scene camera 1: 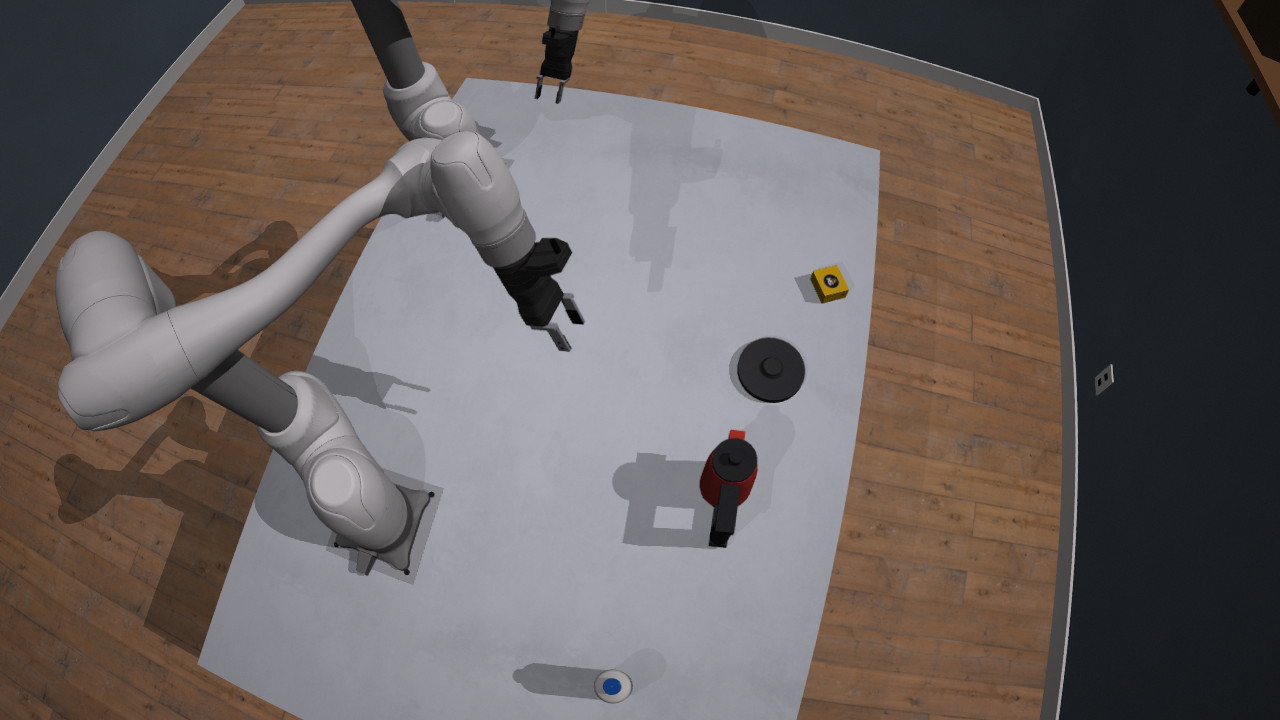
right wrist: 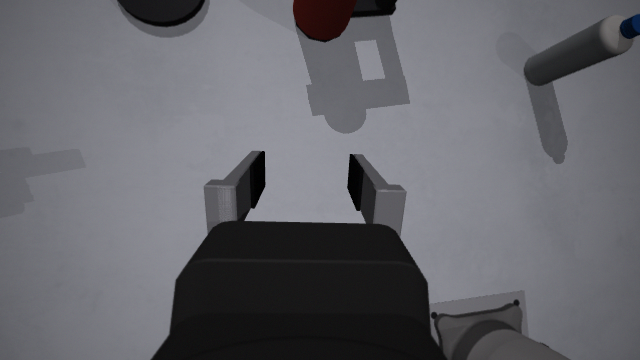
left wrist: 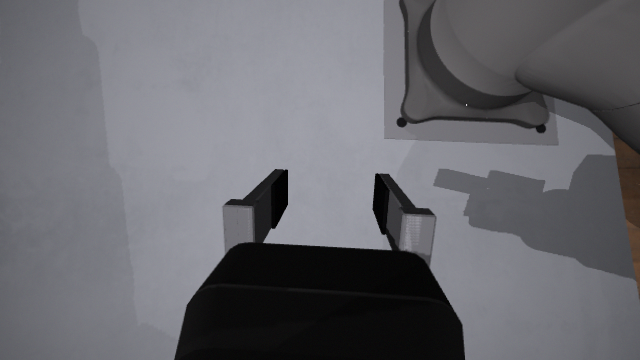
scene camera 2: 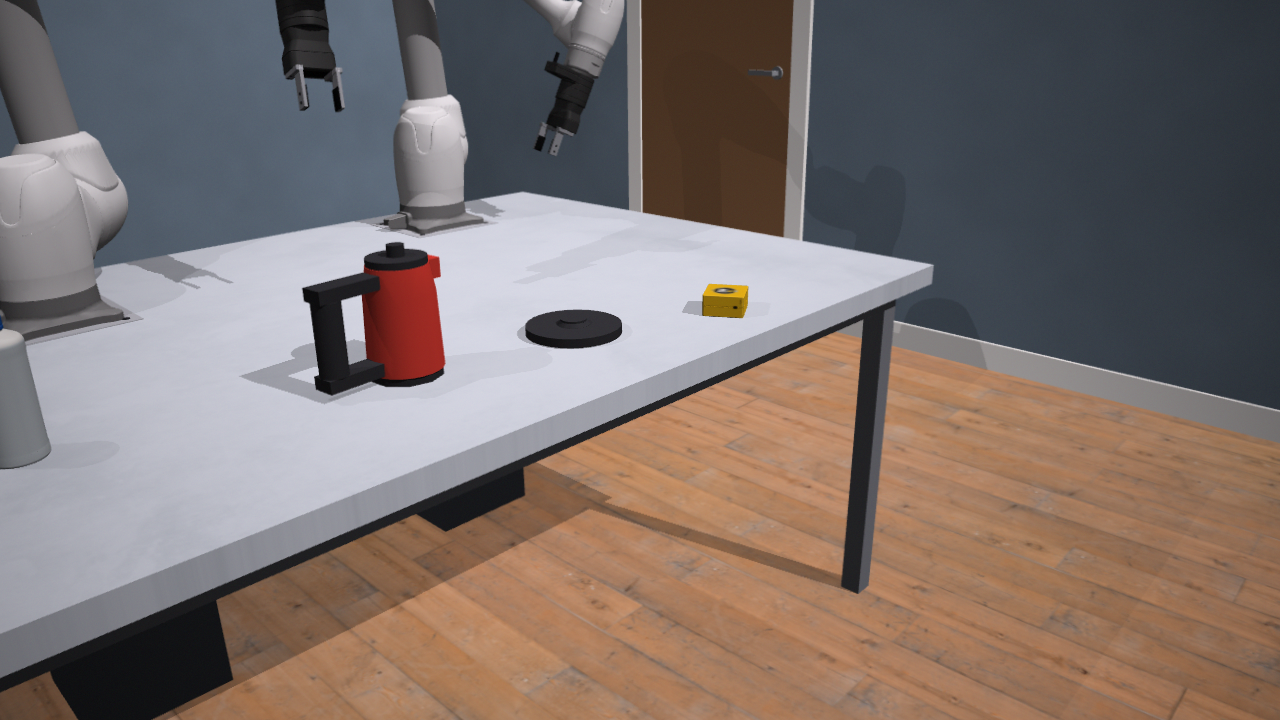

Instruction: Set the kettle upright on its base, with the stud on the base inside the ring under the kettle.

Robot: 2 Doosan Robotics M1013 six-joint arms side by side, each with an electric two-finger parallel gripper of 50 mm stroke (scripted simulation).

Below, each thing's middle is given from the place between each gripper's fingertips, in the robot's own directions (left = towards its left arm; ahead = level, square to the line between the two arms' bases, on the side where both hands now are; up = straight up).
Labels:
My right hand (scene camera 2: 322,109) is 39 cm short of the round black base (scene camera 1: 771,370), 12 cm to the right of it and 34 cm above it.
The round black base is 65 cm to the right of my left hand (scene camera 2: 544,152), 57 cm ahead of it and 17 cm below it.

